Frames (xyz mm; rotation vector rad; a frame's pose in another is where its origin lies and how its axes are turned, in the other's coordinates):
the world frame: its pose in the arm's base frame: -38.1 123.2 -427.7 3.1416 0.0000 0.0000
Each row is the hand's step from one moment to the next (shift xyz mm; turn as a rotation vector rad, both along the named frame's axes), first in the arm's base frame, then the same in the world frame.
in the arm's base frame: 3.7 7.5 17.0 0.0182 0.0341 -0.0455
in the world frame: 3.7 -7.5 -17.0 0.0182 -0.0341 0.0455
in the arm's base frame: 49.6 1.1 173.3 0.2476 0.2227 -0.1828
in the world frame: 49.6 -1.1 -173.3 0.2476 -0.2227 0.1828
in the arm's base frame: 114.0 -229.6 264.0 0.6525 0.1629 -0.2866
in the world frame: 114.0 229.6 -264.0 0.6525 -0.1629 0.2866
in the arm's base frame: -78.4 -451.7 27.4 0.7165 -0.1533 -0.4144
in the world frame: -78.4 451.7 -27.4 0.7165 0.1533 0.4144
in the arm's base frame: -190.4 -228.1 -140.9 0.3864 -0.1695 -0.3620
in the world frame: -190.4 228.1 140.9 0.3864 0.1695 0.3620
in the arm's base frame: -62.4 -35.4 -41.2 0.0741 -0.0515 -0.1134
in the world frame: -62.4 35.4 41.2 0.0741 0.0515 0.1134
